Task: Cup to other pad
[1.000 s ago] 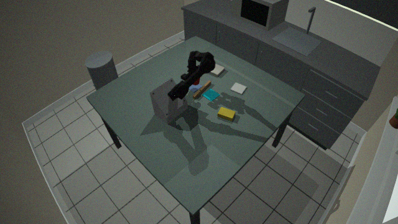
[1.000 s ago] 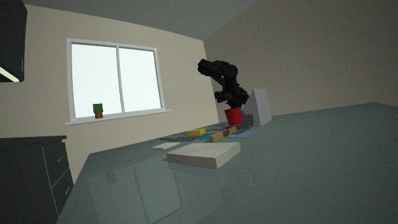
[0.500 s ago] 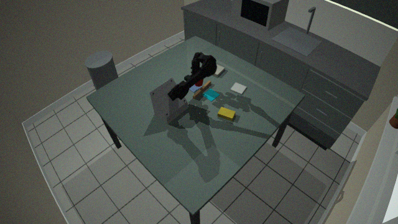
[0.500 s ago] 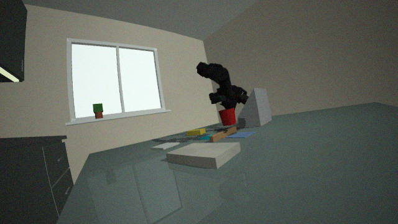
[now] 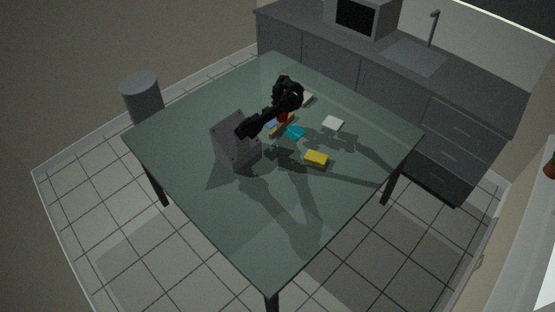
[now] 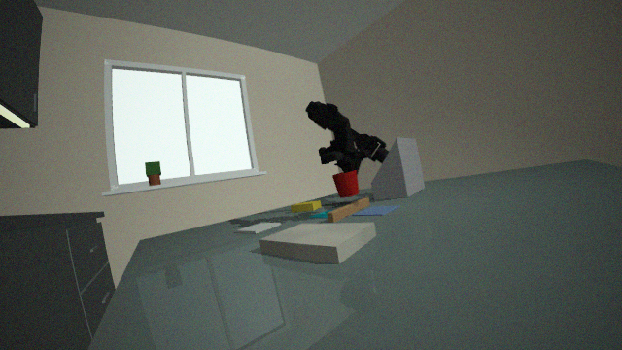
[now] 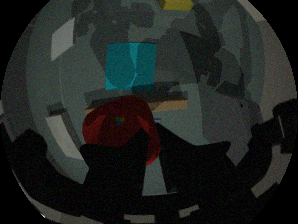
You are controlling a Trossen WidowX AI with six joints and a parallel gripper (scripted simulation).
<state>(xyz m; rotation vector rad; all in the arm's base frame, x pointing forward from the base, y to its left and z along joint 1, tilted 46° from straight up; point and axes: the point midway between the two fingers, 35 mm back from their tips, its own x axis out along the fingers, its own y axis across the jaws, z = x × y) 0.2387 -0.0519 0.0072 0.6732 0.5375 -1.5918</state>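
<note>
Right now my gripper tip is 100 mm above the cyan pad, 80 mm to the left of it and 30 mm short of it. Round my gripper tip: blue pad 100 mm below, 80 mm to the left, 30 mm ahead; then red cup 30 mm ahead; then wooden bar 80 mm below, 30 mm ahead.
</note>
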